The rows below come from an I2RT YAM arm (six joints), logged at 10 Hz.
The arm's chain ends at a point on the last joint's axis. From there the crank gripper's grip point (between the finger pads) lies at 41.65 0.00 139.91 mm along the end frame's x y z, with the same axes.
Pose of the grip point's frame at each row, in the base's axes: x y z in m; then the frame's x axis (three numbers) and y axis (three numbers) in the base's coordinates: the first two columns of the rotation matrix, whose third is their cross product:
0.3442 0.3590 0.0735 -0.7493 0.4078 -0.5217 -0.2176 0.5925 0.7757
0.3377 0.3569 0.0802 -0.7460 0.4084 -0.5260 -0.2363 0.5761 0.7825
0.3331 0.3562 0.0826 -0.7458 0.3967 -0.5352 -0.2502 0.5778 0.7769
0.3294 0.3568 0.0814 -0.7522 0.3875 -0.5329 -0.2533 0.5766 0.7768
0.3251 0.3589 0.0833 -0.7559 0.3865 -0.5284 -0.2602 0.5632 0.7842
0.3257 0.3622 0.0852 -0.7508 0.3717 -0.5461 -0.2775 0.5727 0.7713
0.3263 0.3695 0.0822 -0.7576 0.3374 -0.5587 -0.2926 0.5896 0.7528
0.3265 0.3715 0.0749 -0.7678 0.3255 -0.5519 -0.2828 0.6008 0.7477
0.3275 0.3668 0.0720 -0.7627 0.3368 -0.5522 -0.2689 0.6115 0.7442
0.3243 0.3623 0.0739 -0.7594 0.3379 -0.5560 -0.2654 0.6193 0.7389
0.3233 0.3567 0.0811 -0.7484 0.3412 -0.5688 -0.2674 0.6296 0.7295
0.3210 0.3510 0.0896 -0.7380 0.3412 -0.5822 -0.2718 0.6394 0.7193
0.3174 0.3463 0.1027 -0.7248 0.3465 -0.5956 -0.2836 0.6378 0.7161
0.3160 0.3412 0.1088 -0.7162 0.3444 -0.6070 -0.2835 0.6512 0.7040
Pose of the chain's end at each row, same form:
0.2879 0.2448 0.1449 -0.7493 0.4078 -0.5217 -0.2176 0.5925 0.7757
0.2817 0.2408 0.1487 -0.7460 0.4084 -0.5260 -0.2363 0.5761 0.7825
0.2778 0.2399 0.1513 -0.7458 0.3967 -0.5352 -0.2502 0.5778 0.7769
0.2756 0.2400 0.1505 -0.7522 0.3875 -0.5329 -0.2533 0.5766 0.7768
0.2725 0.2406 0.1508 -0.7559 0.3865 -0.5284 -0.2602 0.5632 0.7842
0.2731 0.2445 0.1537 -0.7508 0.3717 -0.5461 -0.2775 0.5727 0.7713
0.2762 0.2528 0.1542 -0.7576 0.3374 -0.5587 -0.2926 0.5896 0.7528
0.2780 0.2558 0.1495 -0.7678 0.3255 -0.5519 -0.2828 0.6008 0.7477
0.2770 0.2526 0.1476 -0.7627 0.3368 -0.5522 -0.2689 0.6115 0.7442
0.2728 0.2491 0.1503 -0.7594 0.3379 -0.5560 -0.2654 0.6193 0.7389
0.2695 0.2448 0.1580 -0.7484 0.3412 -0.5688 -0.2674 0.6296 0.7295
0.2653 0.2404 0.1669 -0.7380 0.3412 -0.5822 -0.2718 0.6394 0.7193
0.2597 0.2356 0.1784 -0.7248 0.3465 -0.5956 -0.2836 0.6378 0.7161
0.2566 0.2322 0.1857 -0.7162 0.3444 -0.6070 -0.2835 0.6512 0.7040

